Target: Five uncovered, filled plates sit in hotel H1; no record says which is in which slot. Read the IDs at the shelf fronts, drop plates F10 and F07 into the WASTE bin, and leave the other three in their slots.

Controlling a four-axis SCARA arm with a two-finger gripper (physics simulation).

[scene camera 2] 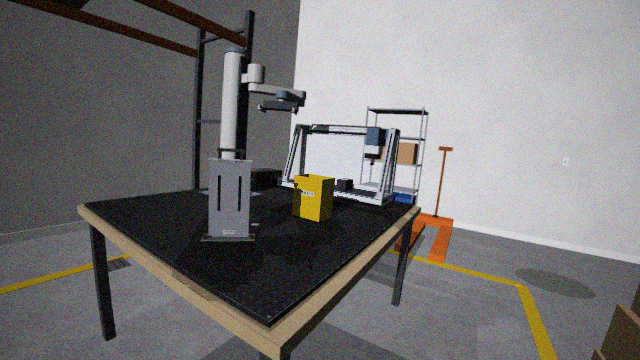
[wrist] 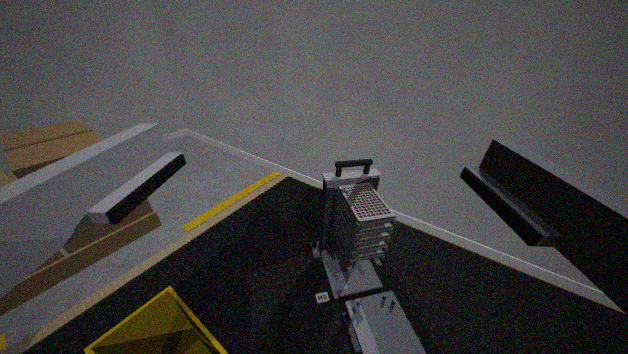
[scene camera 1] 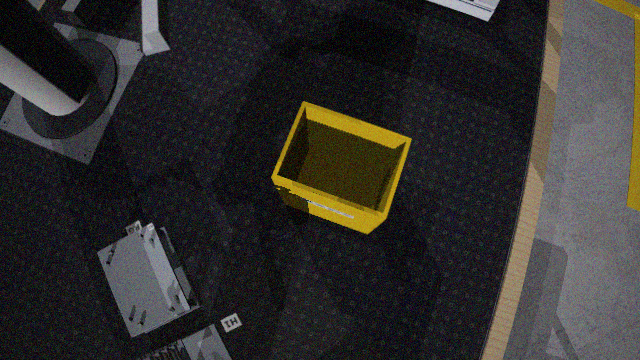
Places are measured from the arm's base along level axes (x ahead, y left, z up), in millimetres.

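Pixels of known places: gripper, fingertip midpoint: (scene camera 2: 276, 108) (wrist: 322, 150) (scene camera 1: 36, 78); arm's base, origin of the base link: (scene camera 1: 71, 89).
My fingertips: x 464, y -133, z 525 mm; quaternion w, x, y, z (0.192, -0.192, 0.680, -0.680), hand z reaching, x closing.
Ahead of a thing's pixels: the offset from my fingertips to its top centre.
Hotel H1 (scene camera 2: 230, 197) (wrist: 328, 215) stands upright on the table. In the wrist view it holds a stack of several plates, with a light gridded plate {57 mm ahead, 295 mm right, 246 mm down} (wrist: 367, 202) on top. The shelf-front IDs are too small and dark to read. In scene camera 2 the hotel's back hides the plates. The H1 tag {83 mm ahead, 185 mm right, 512 mm down} (scene camera 1: 231, 322) (wrist: 322, 297) lies beside its base. The yellow WASTE bin {182 mm ahead, 107 mm left, 312 mm down} (scene camera 1: 360, 124) (scene camera 2: 315, 200) (wrist: 145, 320) stands open-topped; no plate shows inside it in scene camera 1. My gripper (scene camera 2: 278, 107) (wrist: 322, 150) is open and empty, high above the table and apart from the hotel.
A clear-topped grey station {80 mm back, 167 mm right, 442 mm down} (scene camera 1: 135, 280) (wrist: 387, 322) with pins sits beside the hotel base, with a tag {157 mm back, 95 mm right, 512 mm down} (scene camera 1: 134, 228) at its edge. The arm's column (scene camera 2: 230, 105) rises behind the hotel in scene camera 2. A white gantry frame (scene camera 2: 345, 129) stands beyond the bin.
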